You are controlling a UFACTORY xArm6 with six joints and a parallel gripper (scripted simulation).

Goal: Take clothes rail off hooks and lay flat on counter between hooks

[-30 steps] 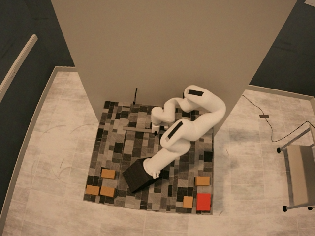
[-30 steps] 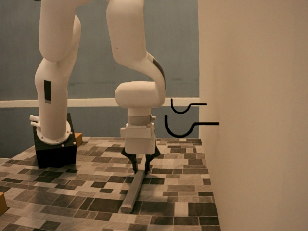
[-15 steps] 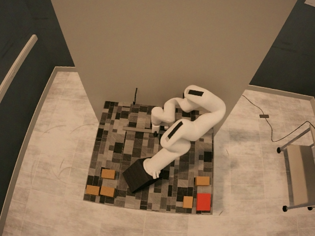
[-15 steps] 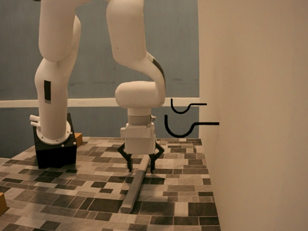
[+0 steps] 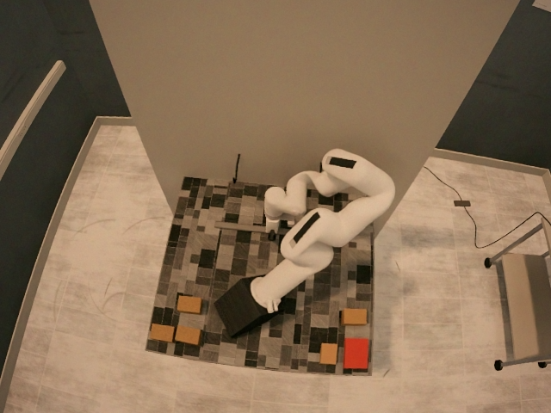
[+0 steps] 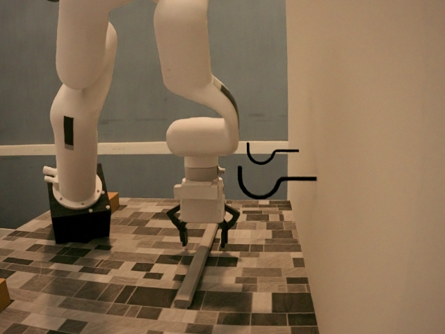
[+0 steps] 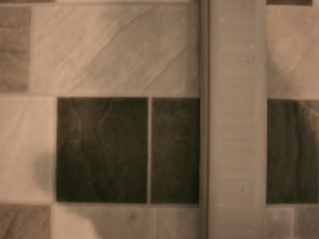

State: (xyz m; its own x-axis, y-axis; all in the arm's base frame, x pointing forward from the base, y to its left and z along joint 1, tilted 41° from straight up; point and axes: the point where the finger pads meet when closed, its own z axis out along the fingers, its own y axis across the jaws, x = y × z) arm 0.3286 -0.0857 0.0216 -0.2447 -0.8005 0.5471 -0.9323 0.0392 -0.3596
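The clothes rail lies 2 cm below my hand. From my hand the other things lie so: wall (40 cm above, 25 cm ahead, 6 cm to the right); then red block (58 cm behind, 24 cm to the right, 1 cm below).
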